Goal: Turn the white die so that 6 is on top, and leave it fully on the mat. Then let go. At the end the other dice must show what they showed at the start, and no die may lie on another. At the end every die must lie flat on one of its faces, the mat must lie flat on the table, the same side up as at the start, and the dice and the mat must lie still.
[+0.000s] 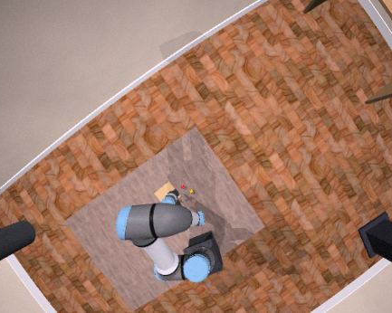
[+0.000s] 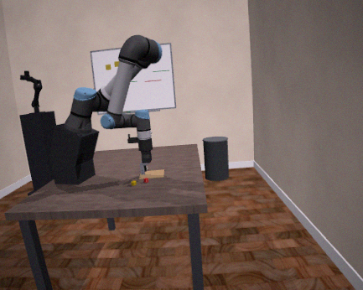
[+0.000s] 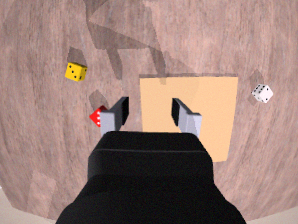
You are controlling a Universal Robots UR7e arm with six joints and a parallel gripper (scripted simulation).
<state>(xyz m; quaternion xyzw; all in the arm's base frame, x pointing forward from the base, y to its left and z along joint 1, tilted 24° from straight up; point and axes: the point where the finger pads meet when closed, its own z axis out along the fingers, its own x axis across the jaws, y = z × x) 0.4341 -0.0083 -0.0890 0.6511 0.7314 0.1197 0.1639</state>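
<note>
The white die lies 17 cm to the left of my hand, 4 cm below it and 4 cm behind it. The rest, counted from my hand: yellow die 10 cm to the right, 4 cm below, 3 cm behind; red die 7 cm to the right, 4 cm below, 3 cm ahead; tan mat 6 cm to the left, 5 cm below, 3 cm ahead.
</note>
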